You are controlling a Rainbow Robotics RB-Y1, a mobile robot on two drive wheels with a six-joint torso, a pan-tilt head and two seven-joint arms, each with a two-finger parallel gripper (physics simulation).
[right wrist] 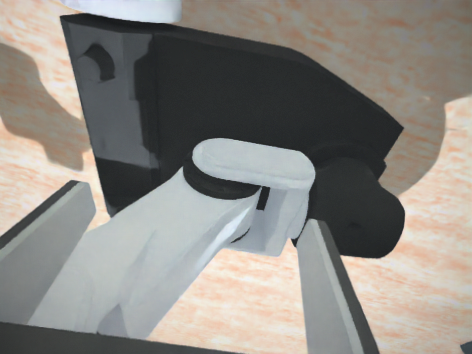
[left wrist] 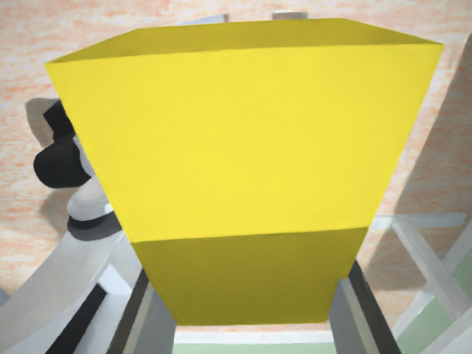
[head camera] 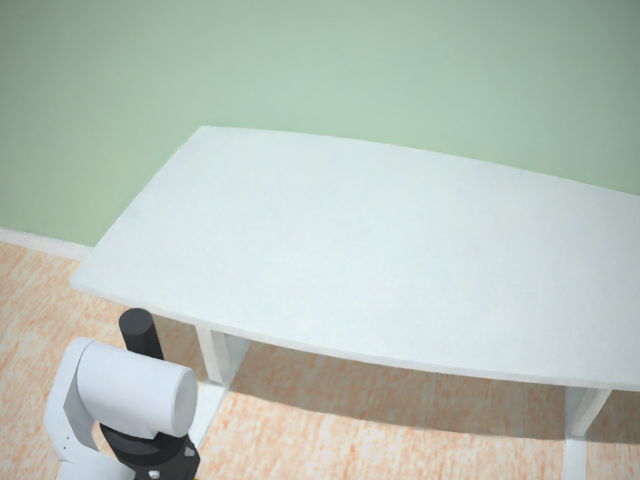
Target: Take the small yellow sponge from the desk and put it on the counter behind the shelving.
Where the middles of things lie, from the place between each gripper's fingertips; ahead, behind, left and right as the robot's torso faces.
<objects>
The small yellow sponge [left wrist: 245, 161] lies 370 mm ahead of my right hand, 450 mm to the left of it and 310 mm above it.
Right now my left hand is 3 cm to the right of the small yellow sponge and 1 cm below it.
</objects>
